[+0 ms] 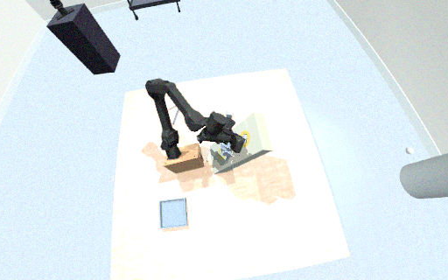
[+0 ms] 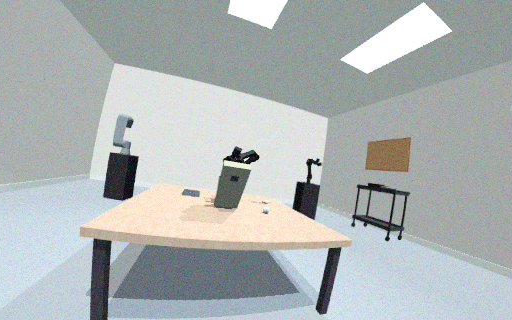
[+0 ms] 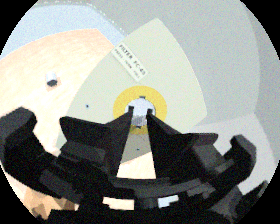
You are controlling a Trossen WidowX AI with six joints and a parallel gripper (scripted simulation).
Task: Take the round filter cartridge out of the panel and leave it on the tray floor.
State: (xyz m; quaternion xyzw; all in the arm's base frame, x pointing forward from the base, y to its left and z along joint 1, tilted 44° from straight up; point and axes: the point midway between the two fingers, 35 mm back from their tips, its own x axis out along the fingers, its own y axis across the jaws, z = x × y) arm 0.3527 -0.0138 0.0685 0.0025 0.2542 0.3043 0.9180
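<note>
The round filter cartridge is 20 mm ahead of my gripper tip and 10 mm below it. Round my gripper tip: service panel (30 mm behind, 90 mm below); then blue tray (400 mm behind, 330 mm to the right, 260 mm below).
</note>
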